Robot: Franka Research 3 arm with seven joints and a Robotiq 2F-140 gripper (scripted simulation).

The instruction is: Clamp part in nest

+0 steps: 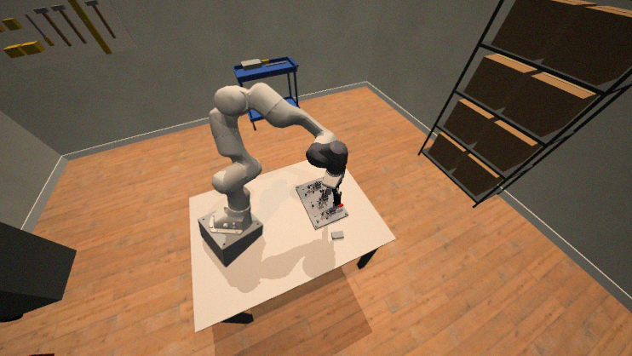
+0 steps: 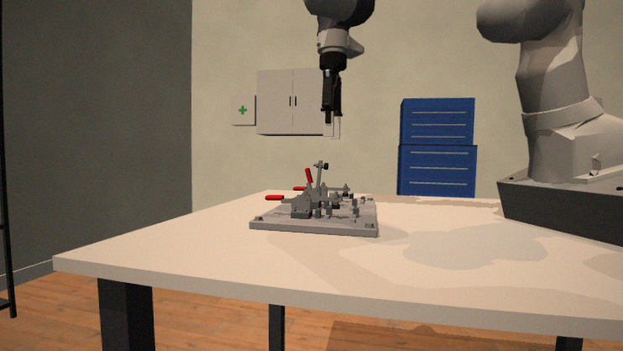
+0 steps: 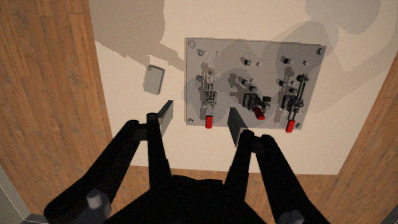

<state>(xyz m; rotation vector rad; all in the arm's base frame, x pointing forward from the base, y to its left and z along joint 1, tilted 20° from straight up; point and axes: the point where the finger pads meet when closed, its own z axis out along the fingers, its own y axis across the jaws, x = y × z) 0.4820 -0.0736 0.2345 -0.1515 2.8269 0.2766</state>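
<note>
The grey block part is 10 mm ahead of my hand, 130 mm to the right of it and 200 mm below it. Round my hand: grey fixture plate 30 mm behind, 130 mm to the left, 210 mm below.
</note>
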